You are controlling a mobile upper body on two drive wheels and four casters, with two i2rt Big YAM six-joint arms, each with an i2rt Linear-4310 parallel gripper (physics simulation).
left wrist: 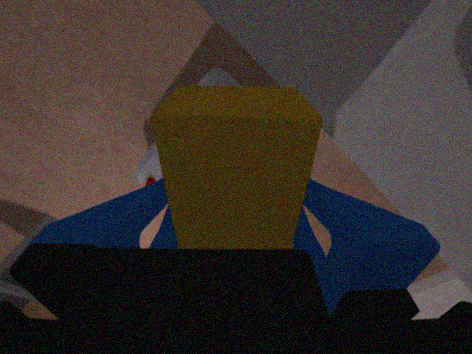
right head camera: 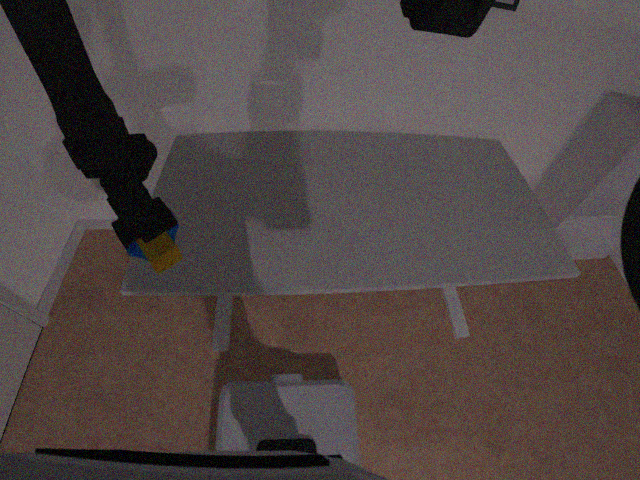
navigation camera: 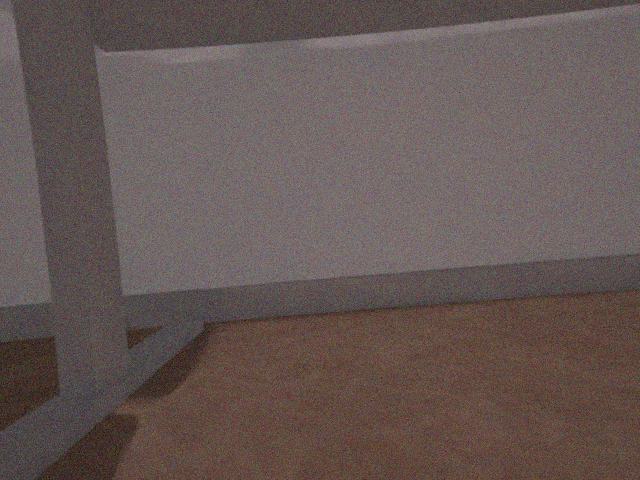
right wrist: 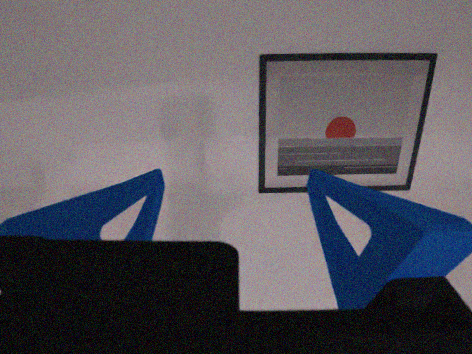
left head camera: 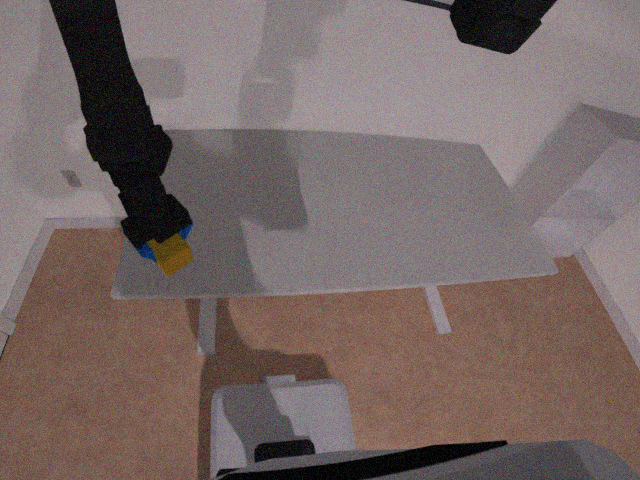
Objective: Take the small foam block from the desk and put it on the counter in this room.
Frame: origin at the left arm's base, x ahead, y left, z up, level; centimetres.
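Seen in the pictures: left gripper, between the fingertips: [left wrist: 235, 178] [right head camera: 160, 250] [left head camera: 168, 251]; right gripper, between the fingertips: [right wrist: 235, 177].
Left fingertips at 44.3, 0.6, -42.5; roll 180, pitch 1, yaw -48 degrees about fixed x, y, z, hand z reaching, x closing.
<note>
A point is followed by its place in that frame, as x, y, z.
The small yellow foam block [left head camera: 174, 256] {41.1, -1.9, -39.4} [right head camera: 163, 253] {41.5, -2.2, -39.3} [left wrist: 237, 175] {46.3, 2.1, -39.3} is held above the front left corner of the grey desk [left head camera: 392, 222] {72.7, -61.6, -68.9} [right head camera: 403, 222] {72.6, -63.5, -69.0}. My left gripper [left head camera: 164, 246] {44.3, 0.5, -42.5} [right head camera: 152, 245] {44.3, 0.5, -42.5} [left wrist: 235, 178] {44.3, 0.5, -42.5} is shut on the block, with a blue finger on each side of it. My right gripper [right wrist: 235, 177] {71.3, -44.6, 9.4} is open and empty in the right wrist view, raised and facing a wall. The counter cannot be made out in these views.
A framed picture [right wrist: 263, 125] {127.0, -53.0, 10.8} hangs on the wall. A light grey chair [left head camera: 330, 413] [right head camera: 336, 413] stands in front of the desk. Desk legs [left head camera: 207, 325] [right head camera: 222, 322] [navigation camera: 77, 206] {81.9, 9.3, -112.9} reach the brown floor [left head camera: 516, 361] {30.2, -155.8, -141.0} [navigation camera: 413, 387] {81.4, -33.6, -141.0}. Walls stand behind the desk and at both sides.
</note>
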